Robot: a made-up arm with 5 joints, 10 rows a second.
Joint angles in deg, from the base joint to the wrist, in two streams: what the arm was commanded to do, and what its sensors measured. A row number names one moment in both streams.
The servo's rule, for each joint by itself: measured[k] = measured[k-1] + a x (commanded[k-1-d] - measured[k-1]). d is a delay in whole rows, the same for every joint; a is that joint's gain. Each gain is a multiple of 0.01, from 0.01 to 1. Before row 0 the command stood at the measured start. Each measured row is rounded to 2 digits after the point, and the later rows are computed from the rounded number. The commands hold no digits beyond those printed.
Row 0, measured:
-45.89, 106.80, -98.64, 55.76, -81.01
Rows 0 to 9, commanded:
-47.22, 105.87, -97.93, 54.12, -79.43
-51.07, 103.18, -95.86, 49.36, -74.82
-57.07, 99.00, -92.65, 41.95, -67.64
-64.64, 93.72, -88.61, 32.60, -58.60
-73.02, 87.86, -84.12, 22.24, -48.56
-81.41, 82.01, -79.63, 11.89, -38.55
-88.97, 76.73, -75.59, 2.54, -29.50
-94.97, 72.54, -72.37, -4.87, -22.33
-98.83, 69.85, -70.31, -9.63, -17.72
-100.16, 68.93, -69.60, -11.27, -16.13
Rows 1 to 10, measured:
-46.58, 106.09, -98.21, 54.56, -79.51
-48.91, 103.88, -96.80, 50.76, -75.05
-53.15, 100.17, -94.31, 44.33, -68.01
-59.12, 95.27, -90.89, 35.77, -59.07
-66.35, 89.64, -86.83, 25.89, -49.09
-74.18, 83.84, -82.51, 15.67, -39.08
-81.87, 78.44, -78.36, 6.09, -29.98
-88.68, 73.96, -74.77, -1.91, -22.71
-93.96, 70.84, -72.09, -7.55, -17.97
-97.18, 69.39, -70.60, -10.27, -16.22
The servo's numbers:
d 0
a 0.52 0.76 0.60 0.73 0.95

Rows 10 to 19, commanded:
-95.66, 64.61, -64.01, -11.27, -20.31
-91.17, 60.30, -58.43, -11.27, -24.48
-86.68, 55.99, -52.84, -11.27, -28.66
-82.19, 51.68, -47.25, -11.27, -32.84
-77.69, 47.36, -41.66, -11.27, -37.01
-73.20, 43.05, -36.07, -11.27, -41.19
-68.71, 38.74, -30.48, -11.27, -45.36
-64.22, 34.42, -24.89, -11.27, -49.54
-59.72, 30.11, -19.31, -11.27, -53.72
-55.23, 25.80, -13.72, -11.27, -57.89
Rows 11 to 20, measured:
-96.39, 65.76, -66.65, -11.00, -20.11
-93.68, 61.61, -61.72, -11.20, -24.26
-90.04, 57.34, -56.39, -11.25, -28.44
-85.96, 53.04, -50.91, -11.26, -32.62
-81.66, 48.72, -45.36, -11.27, -36.79
-77.26, 44.41, -39.79, -11.27, -40.97
-72.81, 40.10, -34.20, -11.27, -45.14
-68.34, 35.78, -28.61, -11.27, -49.32
-63.86, 31.47, -23.03, -11.27, -53.50
-59.37, 27.16, -17.44, -11.27, -57.67

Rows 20 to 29, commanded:
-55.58, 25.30, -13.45, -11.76, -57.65
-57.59, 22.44, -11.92, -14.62, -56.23
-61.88, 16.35, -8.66, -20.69, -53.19
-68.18, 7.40, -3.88, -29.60, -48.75
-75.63, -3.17, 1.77, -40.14, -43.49
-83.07, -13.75, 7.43, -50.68, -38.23
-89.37, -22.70, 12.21, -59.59, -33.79
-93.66, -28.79, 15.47, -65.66, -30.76
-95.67, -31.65, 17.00, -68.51, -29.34
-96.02, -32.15, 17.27, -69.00, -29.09
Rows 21 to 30, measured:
-57.40, 25.75, -15.05, -11.63, -57.65
-57.50, 23.23, -13.17, -13.81, -56.30
-59.78, 18.00, -10.46, -18.83, -53.35
-64.15, 9.94, -6.51, -26.69, -48.98
-70.12, -0.02, -1.54, -36.51, -43.76
-76.85, -10.45, 3.84, -46.85, -38.51
-83.36, -19.76, 8.86, -56.15, -34.03
-88.72, -26.62, 12.83, -63.09, -30.92
-92.33, -30.44, 15.33, -67.05, -29.42
-94.25, -31.74, 16.49, -68.47, -29.11

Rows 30 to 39, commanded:
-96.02, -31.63, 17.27, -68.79, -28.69
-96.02, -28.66, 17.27, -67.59, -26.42
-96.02, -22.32, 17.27, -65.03, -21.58
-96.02, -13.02, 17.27, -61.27, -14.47
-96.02, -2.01, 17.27, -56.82, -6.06
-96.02, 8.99, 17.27, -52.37, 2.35
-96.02, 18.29, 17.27, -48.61, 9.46
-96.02, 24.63, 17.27, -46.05, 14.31
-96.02, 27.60, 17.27, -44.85, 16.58
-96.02, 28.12, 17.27, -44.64, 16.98
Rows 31 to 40, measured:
-95.17, -31.66, 16.96, -68.70, -28.71
-95.61, -29.38, 17.15, -67.89, -26.53
-95.82, -24.01, 17.22, -65.80, -21.83
-95.92, -15.66, 17.25, -62.49, -14.84
-95.97, -5.29, 17.26, -58.35, -6.50
-96.00, 5.56, 17.27, -53.98, 1.91
-96.01, 15.23, 17.27, -50.06, 9.08
-96.02, 22.37, 17.27, -47.13, 14.05
-96.02, 26.34, 17.27, -45.47, 16.45
-96.02, 27.69, 17.27, -44.86, 16.95

